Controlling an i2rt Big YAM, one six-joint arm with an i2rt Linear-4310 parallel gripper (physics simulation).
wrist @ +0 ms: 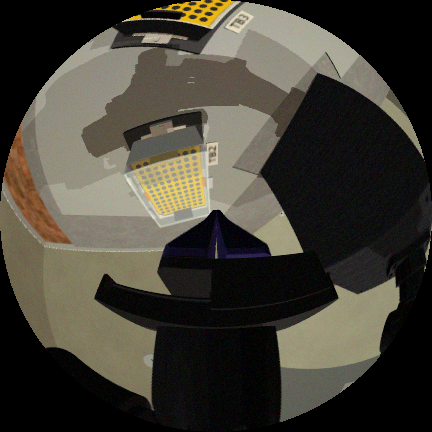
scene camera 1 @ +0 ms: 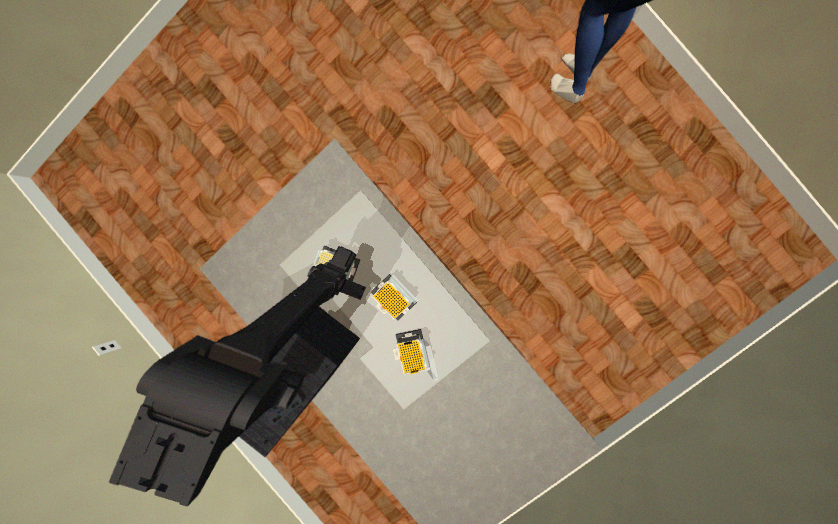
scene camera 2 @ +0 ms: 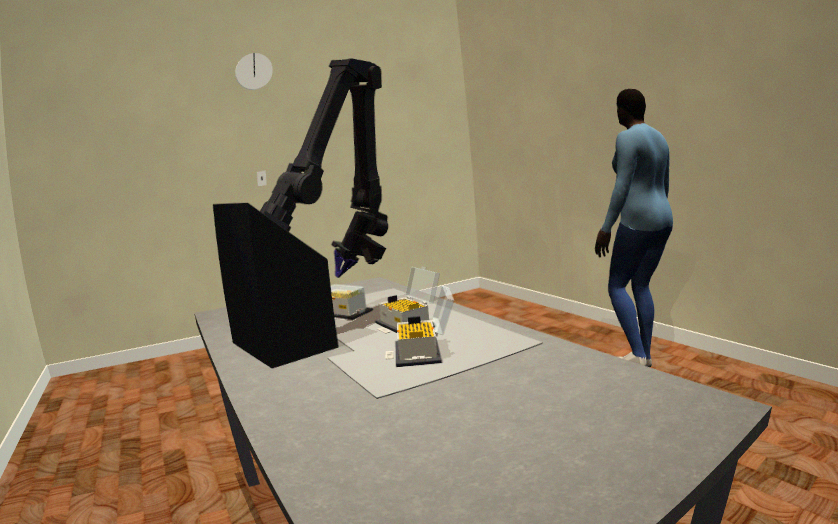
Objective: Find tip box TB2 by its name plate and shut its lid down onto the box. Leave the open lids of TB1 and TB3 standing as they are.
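Places are measured from the arm's base along level axes (x back, y right, z up), in centimetres.
Where they show: gripper, between the fingertips: (wrist: pixel 215 215) (scene camera 2: pixel 337 276); arm's base, origin of its link: (scene camera 2: pixel 269 226).
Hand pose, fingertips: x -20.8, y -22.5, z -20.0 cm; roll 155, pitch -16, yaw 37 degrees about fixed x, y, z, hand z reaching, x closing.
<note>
Each offset is from my fingertips to the top centre of the thing. "spot": to the spot under its first point. Level surfaces: height alone.
Box TB2 {dy -3.3, dx -0.6, dz -4.8 cm} (scene camera 1: pixel 323 257) (scene camera 2: pixel 348 300) (wrist: pixel 177 182) has its name plate {spot: dy +0.1, dx +3.8, dz -12.3 cm} (wrist: pixel 212 153) beside it in the wrist view. Its clear lid lies down over the yellow tips; whether it is fully seated is hard to tell. My gripper (scene camera 2: pixel 339 274) (wrist: pixel 215 215) is shut and empty, in the air above TB2; in scene camera 1 the arm hides the fingers and part of TB2. TB3 (scene camera 1: pixel 391 300) (scene camera 2: pixel 404 313) (wrist: pixel 200 14) is the middle box, its clear lid {spot: dy +16.6, dx -21.2, dz -1.5 cm} (scene camera 2: pixel 423 281) standing open. The remaining box, TB1 {dy +40.3, dx -7.7, dz -5.9 cm} (scene camera 1: pixel 412 356) (scene camera 2: pixel 417 341), has its lid {dy +42.9, dx -15.1, dz +2.8 cm} (scene camera 1: pixel 431 362) (scene camera 2: pixel 443 313) standing open; its plate is too small to read.
The boxes stand on a pale mat {dz -12.5 cm} (scene camera 1: pixel 457 333) (scene camera 2: pixel 488 346) on the grey table {dz -12.8 cm} (scene camera 1: pixel 494 420) (scene camera 2: pixel 494 432). A black pedestal (scene camera 2: pixel 278 290) (wrist: pixel 345 175) stands beside the mat under the arm. A person (scene camera 1: pixel 593 55) (scene camera 2: pixel 642 179) stands on the floor beyond the table.
</note>
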